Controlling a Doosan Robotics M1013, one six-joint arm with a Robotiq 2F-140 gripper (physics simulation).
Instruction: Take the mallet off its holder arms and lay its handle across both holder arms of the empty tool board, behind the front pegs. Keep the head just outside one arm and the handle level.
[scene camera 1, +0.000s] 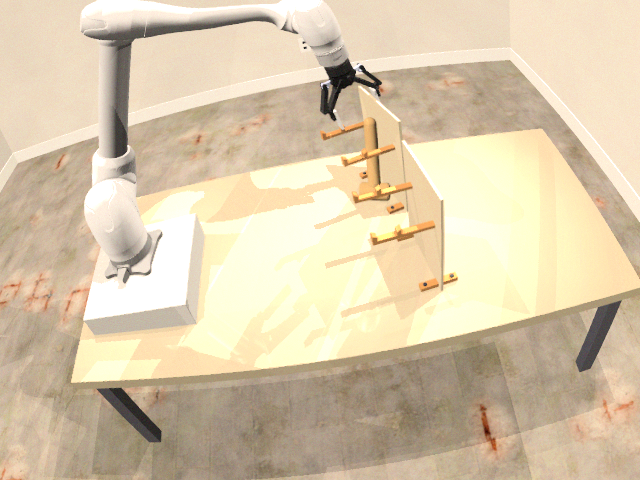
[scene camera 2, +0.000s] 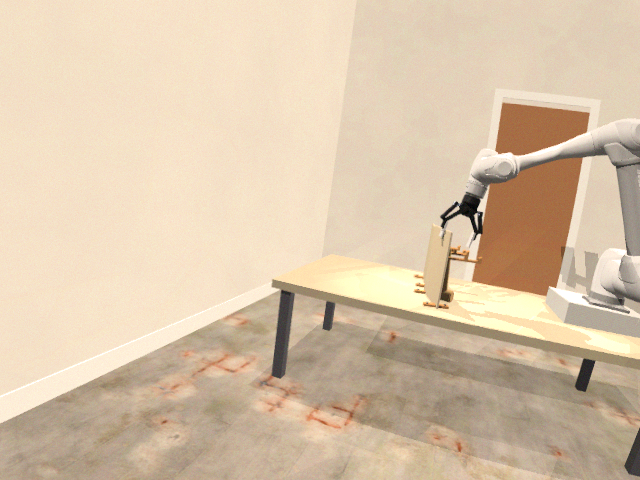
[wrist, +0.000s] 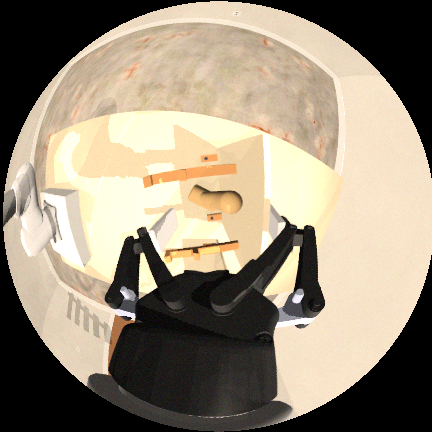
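Note:
The tan mallet (scene camera 1: 371, 139) (scene camera 2: 447, 295) (wrist: 231, 201) stands upright, head down at the table and handle up, beside the face of the far tool board (scene camera 1: 385, 121) (scene camera 2: 434, 263) (wrist: 252, 187). In the wrist view it stands between that board's upper holder arm (wrist: 210, 172) and lower holder arm (wrist: 227, 246). My gripper (scene camera 1: 356, 108) (scene camera 2: 456, 237) (wrist: 218, 213) is open and empty above the handle. One finger is on the arm side; the other is at the board's top edge, partly beyond it. The empty tool board (scene camera 1: 426, 206) stands nearer in scene camera 1, with holder arms (scene camera 1: 385, 191) (scene camera 1: 405, 233).
The boards stand on orange feet (scene camera 1: 428, 284) on the table (scene camera 1: 516, 206) (scene camera 2: 351, 279). The arms stick out toward the robot's white base block (scene camera 1: 170, 279) (scene camera 2: 589, 315) (wrist: 72, 220). The near arm of the empty board's pair closest to the mallet crosses in front of its head in scene camera 1.

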